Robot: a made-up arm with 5 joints.
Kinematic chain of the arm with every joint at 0, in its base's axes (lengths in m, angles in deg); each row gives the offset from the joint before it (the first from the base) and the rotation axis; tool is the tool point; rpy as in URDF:
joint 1: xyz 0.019 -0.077 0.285 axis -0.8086 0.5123 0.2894
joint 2: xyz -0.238 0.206 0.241 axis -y
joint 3: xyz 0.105 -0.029 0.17 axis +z
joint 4: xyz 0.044 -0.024 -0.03 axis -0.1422 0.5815 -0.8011
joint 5: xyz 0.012 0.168 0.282 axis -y
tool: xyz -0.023 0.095 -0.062 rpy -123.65 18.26 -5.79
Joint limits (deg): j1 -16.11..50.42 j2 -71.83..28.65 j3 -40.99..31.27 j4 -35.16..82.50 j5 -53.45..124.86
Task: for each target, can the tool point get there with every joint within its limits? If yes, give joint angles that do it. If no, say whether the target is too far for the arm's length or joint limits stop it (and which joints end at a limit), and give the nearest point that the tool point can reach.
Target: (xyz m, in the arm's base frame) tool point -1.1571 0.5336 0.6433
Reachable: no: too far | nearest point -0.5502 0.1419 0.7706 | short by 0.733 m
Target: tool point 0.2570 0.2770 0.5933
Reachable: yes | joints -7.23 -43.36 1.01 22.24 74.82
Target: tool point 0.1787 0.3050 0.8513
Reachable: yes | joints 2.04 -8.07 -10.86 11.79 101.39
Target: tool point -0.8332 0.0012 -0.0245
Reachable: no: joint limits stop it (at a limit: joint 1, joint 2, joint 3, joint 4) | nearest point -0.1424 0.0989 -0.0339 | short by 0.698 m
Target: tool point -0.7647 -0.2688 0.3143
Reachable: no: joint limits stop it (at a limit: joint 1, joint 2, joint 3, joint 4, joint 5) | nearest point -0.5769 0.0515 0.7331 | short by 0.560 m
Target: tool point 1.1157 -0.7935 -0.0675
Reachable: no: too far | nearest point 0.2451 -0.1738 0.3312 | short by 1.141 m
